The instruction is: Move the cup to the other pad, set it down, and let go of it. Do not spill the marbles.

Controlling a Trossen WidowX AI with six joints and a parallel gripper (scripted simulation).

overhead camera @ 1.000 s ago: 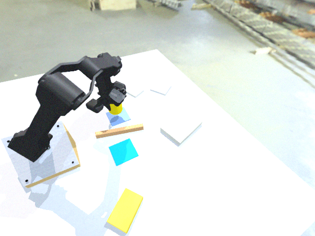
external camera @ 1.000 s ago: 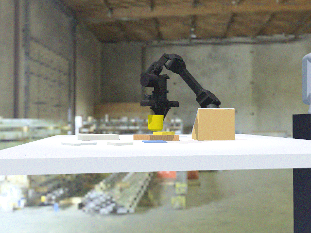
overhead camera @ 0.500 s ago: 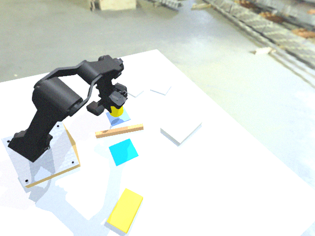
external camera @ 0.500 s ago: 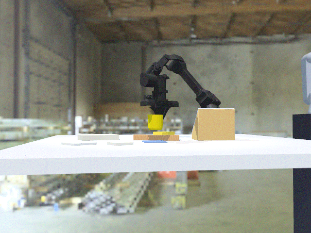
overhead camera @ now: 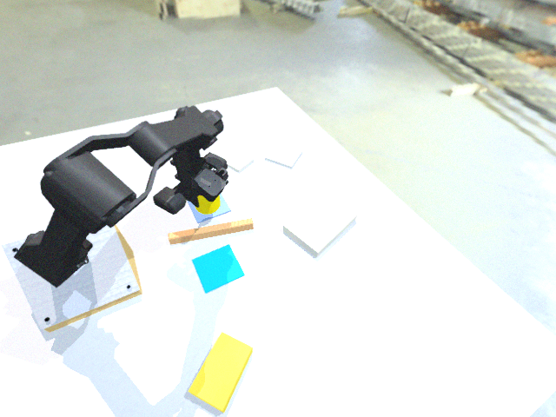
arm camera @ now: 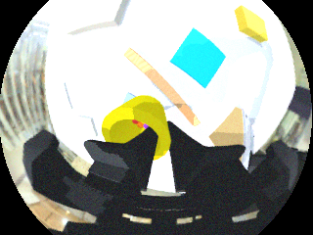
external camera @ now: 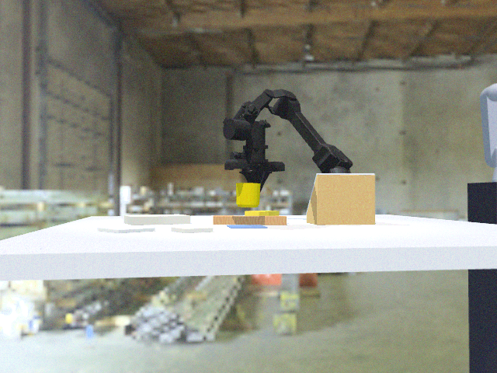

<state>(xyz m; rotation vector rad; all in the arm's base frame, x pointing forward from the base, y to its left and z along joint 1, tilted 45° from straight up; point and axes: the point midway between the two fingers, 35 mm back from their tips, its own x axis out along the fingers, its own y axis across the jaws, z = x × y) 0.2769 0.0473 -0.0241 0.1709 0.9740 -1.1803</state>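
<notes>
My gripper tip is now 140 mm to the left of the cyan pad and 100 mm above it. From my gripper tip the other things lie so: wooden bar: 10 mm ahead, 40 mm to the right, 80 mm below; yellow cup: 20 mm ahead, 20 mm to the left; blue pad: 30 mm ahead, 70 mm to the left, 100 mm below.
</notes>
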